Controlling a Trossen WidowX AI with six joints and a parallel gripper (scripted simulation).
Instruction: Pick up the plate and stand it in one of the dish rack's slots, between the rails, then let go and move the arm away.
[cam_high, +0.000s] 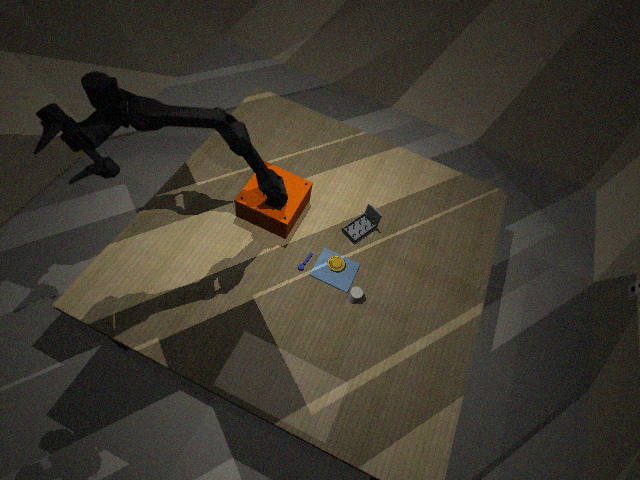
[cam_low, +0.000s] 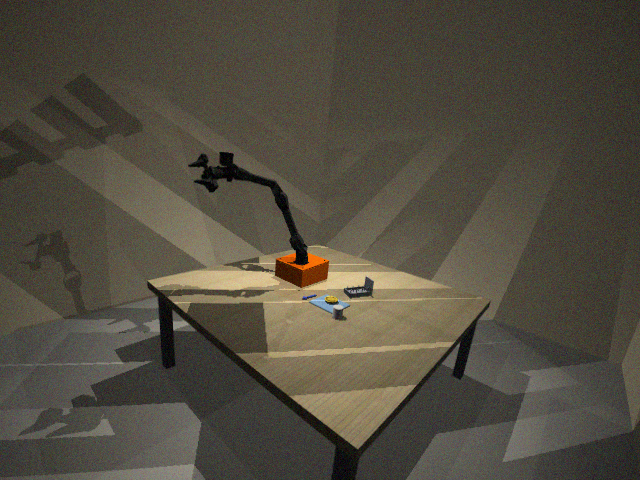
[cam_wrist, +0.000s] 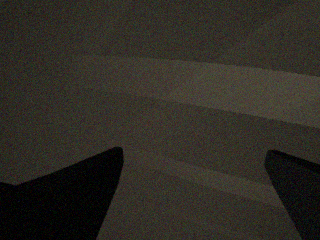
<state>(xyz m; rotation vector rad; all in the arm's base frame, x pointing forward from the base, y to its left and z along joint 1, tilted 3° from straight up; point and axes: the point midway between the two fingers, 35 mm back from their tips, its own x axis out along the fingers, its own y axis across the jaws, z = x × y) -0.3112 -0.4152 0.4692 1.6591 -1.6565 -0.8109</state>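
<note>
Now: gripper tip 600 mm short of the yellow plate, 390 mm to the right of it and 530 mm above it. Round my gripper tip: light blue mat 610 mm ahead, 370 mm to the left, 550 mm below; white cup 710 mm ahead, 300 mm to the left, 530 mm below; grey dish rack 620 mm ahead, 590 mm to the left, 530 mm below.
</note>
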